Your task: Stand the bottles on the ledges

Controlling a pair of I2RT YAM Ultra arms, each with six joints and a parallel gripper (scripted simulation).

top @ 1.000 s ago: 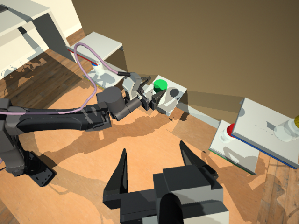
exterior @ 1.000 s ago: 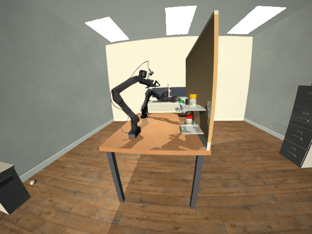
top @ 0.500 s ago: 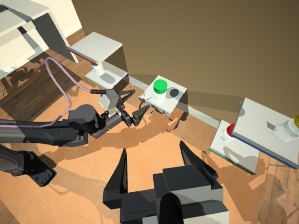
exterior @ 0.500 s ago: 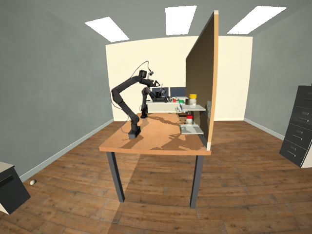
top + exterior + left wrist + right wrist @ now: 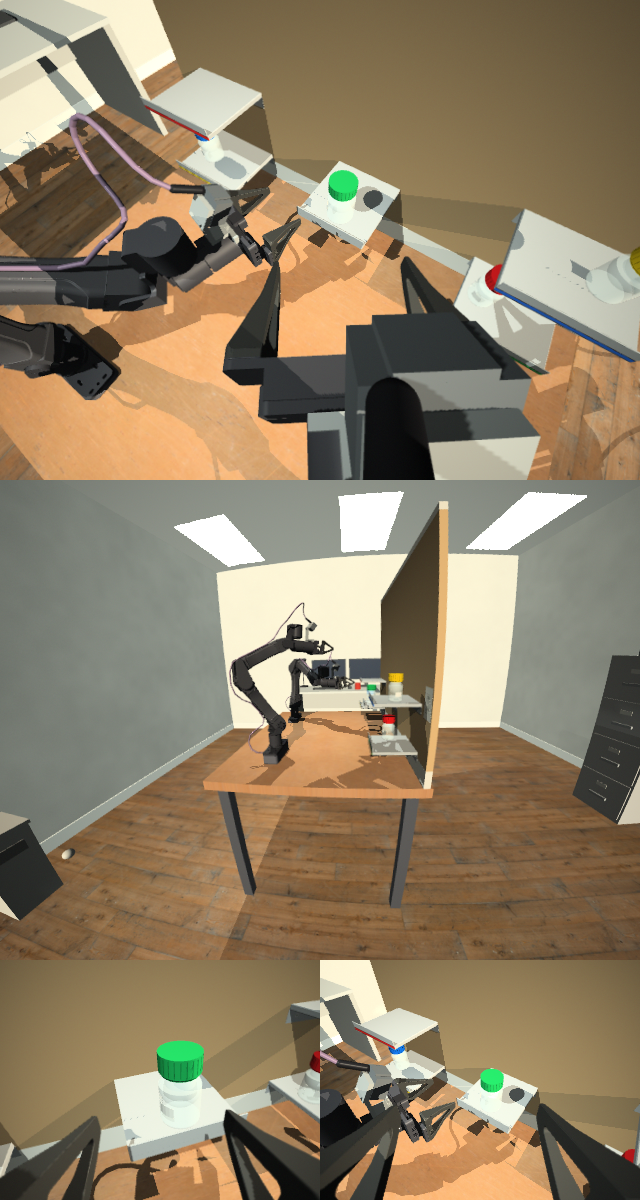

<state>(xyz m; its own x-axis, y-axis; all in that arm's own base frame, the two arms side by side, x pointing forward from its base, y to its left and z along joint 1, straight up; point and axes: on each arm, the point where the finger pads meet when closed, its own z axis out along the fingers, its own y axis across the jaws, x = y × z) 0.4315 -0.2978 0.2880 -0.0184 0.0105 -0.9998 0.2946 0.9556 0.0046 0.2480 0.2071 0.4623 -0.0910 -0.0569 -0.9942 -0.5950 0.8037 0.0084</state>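
Right now the green-capped bottle is 260 mm below my right hand, 250 mm ahead of it and 100 mm to the left of it. Round my right hand: yellow-capped bottle (340 mm to the right, 260 mm ahead, 170 mm below); red-capped bottle (360 mm below, 260 mm ahead, 240 mm to the right); brown wall (400 mm ahead, 80 mm to the left, 50 mm below).
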